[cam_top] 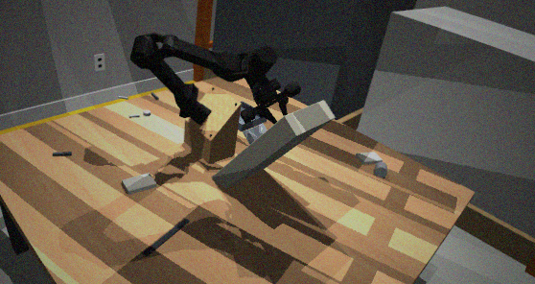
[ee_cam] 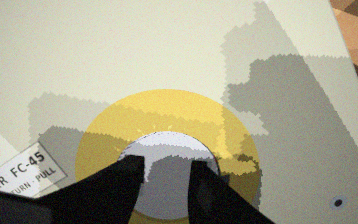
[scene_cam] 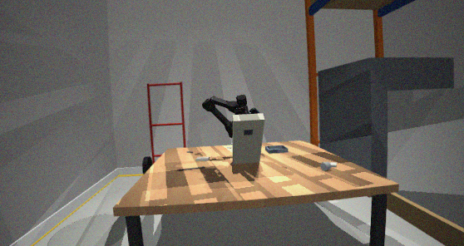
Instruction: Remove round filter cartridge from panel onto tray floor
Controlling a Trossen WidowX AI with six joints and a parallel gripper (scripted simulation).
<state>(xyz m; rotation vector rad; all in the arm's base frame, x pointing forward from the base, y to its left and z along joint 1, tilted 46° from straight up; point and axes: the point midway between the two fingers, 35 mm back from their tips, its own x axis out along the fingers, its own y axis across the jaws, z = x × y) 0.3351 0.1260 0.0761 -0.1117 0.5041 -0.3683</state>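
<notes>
My gripper tip is 40 mm past the grey slab and 80 mm above it. From my gripper tip the other things lie so: blue-grey tray (450 mm behind, 240 mm to the left, 240 mm below).
</notes>
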